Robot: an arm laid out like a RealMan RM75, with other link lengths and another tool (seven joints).
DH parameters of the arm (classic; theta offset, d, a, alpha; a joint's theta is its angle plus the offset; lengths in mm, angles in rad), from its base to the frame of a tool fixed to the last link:
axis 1: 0 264.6 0 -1.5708
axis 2: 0 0 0 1.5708
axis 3: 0 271.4 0 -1.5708
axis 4: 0 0 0 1.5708
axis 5: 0 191.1 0 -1.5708
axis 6: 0 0 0 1.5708
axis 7: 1.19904 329 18.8 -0.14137
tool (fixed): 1.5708 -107.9 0 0
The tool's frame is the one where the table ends.
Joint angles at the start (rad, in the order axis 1, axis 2, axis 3, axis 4, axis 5, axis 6, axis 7):
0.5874 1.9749 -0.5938 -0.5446 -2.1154 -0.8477 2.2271
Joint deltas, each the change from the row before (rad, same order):
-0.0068 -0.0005 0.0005 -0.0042 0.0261 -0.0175 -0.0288
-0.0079 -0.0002 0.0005 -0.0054 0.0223 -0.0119 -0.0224
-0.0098 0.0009 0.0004 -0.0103 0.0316 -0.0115 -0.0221
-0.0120 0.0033 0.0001 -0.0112 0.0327 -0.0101 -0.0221
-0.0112 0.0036 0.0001 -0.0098 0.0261 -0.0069 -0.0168
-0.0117 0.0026 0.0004 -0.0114 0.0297 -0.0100 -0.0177
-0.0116 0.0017 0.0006 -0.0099 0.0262 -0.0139 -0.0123
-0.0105 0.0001 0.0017 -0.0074 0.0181 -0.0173 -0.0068
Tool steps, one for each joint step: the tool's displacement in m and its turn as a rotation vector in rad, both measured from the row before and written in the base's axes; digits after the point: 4 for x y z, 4 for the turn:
-0.0027 -0.0009 0.0013 0.0031 0.0049 0.0230
-0.0012 -0.0009 0.0020 0.0067 0.0031 0.0159
-0.0021 0.0000 0.0037 0.0160 0.0078 0.0171
-0.0016 -0.0007 0.0031 0.0173 0.0087 0.0151
-0.0007 -0.0010 0.0025 0.0152 0.0069 0.0098
-0.0013 -0.0008 0.0036 0.0176 0.0083 0.0128
-0.0015 -0.0015 0.0031 0.0134 0.0117 0.0113
-0.0011 -0.0023 0.0024 0.0068 0.0121 0.0092

